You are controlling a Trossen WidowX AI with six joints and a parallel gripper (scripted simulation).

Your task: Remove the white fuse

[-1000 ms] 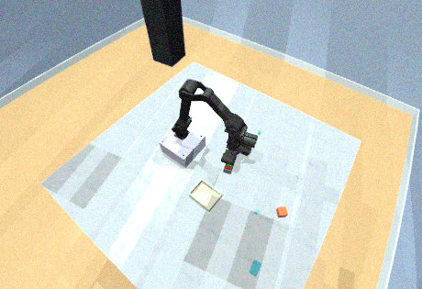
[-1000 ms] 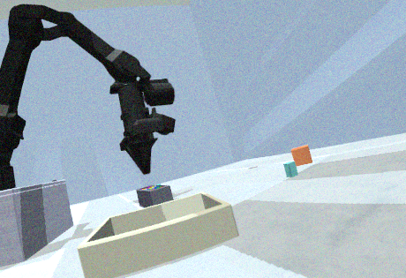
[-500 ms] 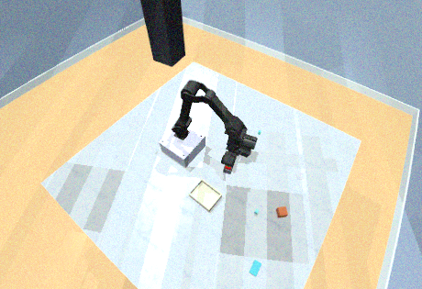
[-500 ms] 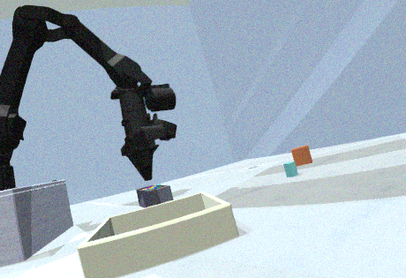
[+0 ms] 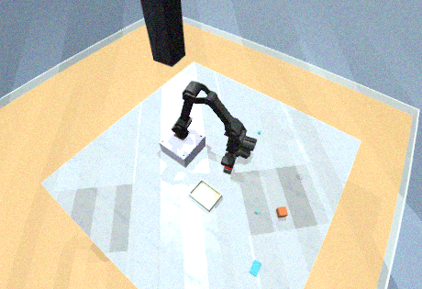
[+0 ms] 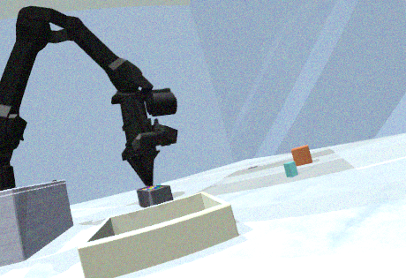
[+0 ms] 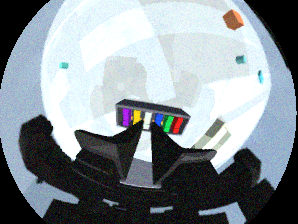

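Right now the white fuse is 20 mm below my gripper tip. Round my gripper tip: orange cube (330 mm ahead, 130 mm to the right, 30 mm below); then tray (20 mm behind, 230 mm to the right, 40 mm below); then small teal cube (230 mm ahead, 180 mm to the right, 30 mm below).
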